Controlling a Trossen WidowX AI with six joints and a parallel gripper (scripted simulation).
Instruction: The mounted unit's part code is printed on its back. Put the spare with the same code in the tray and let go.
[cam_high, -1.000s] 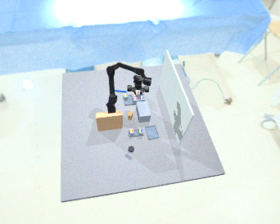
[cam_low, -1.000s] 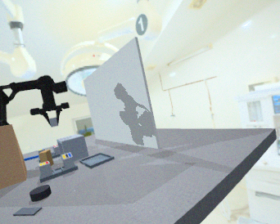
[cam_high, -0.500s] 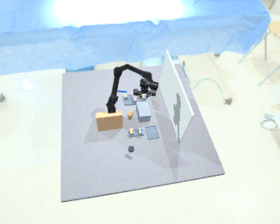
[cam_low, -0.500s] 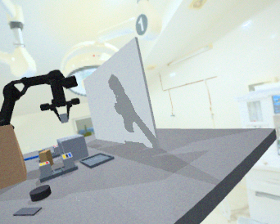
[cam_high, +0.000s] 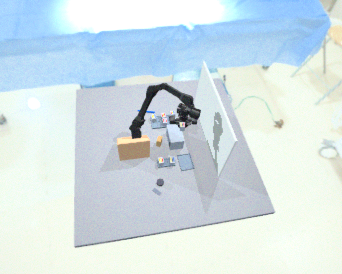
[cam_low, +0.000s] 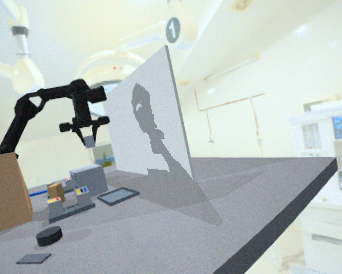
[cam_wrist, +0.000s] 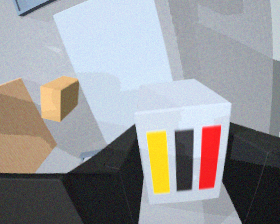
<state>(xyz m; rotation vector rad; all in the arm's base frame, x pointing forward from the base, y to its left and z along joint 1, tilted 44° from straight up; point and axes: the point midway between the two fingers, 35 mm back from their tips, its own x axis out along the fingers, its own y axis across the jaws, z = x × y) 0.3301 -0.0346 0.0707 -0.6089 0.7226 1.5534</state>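
Now: the grey-blue tray 30 mm ahead of my gripper tip, 170 mm to the right of it and 180 mm below it. Round my gripper tip: white spare block: 20 mm above; tan block: 150 mm behind, 10 mm to the right, 150 mm below; grey mounted unit: 40 mm behind, 30 mm to the left, 130 mm below.
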